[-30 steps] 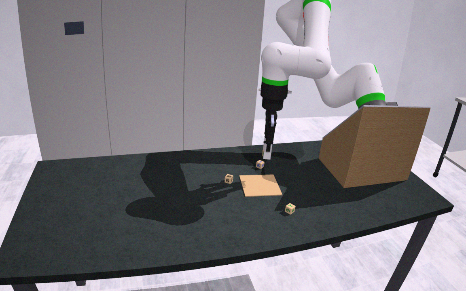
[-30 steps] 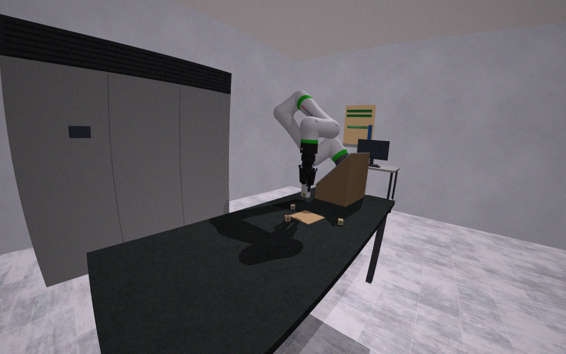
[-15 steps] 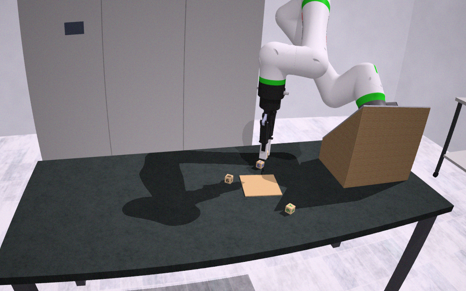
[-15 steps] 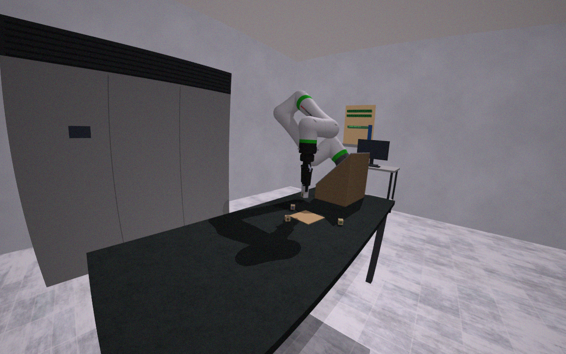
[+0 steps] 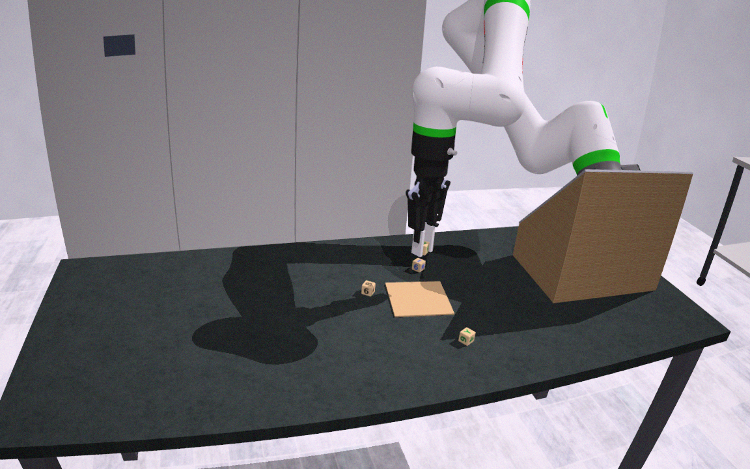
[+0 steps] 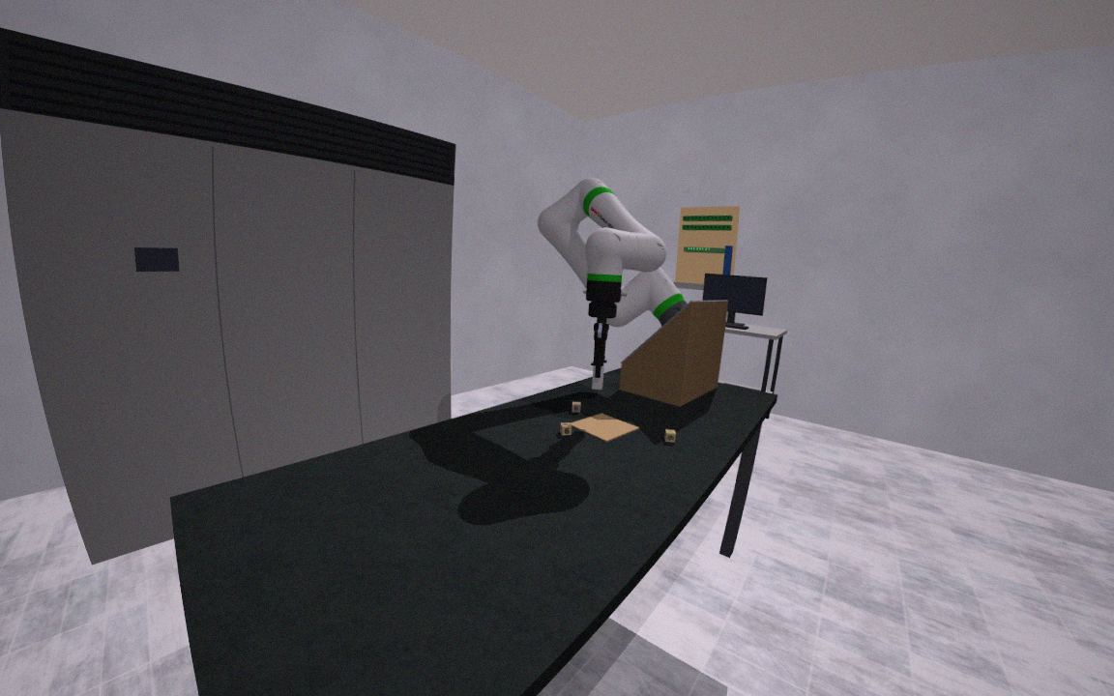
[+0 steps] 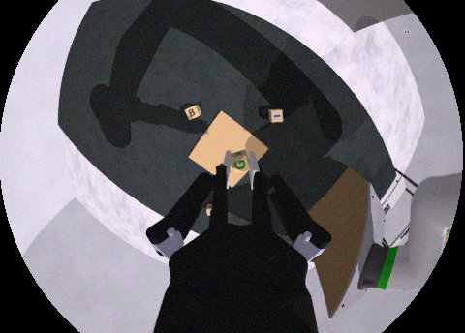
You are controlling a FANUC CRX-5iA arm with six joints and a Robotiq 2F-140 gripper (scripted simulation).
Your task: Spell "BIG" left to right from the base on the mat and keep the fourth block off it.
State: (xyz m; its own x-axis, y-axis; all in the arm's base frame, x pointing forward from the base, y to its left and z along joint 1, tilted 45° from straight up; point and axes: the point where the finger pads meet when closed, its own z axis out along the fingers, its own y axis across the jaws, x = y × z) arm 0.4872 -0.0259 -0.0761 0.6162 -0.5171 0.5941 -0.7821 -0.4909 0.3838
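Right now the tan mat is 4 cm to the left of my hand and 14 cm below it.
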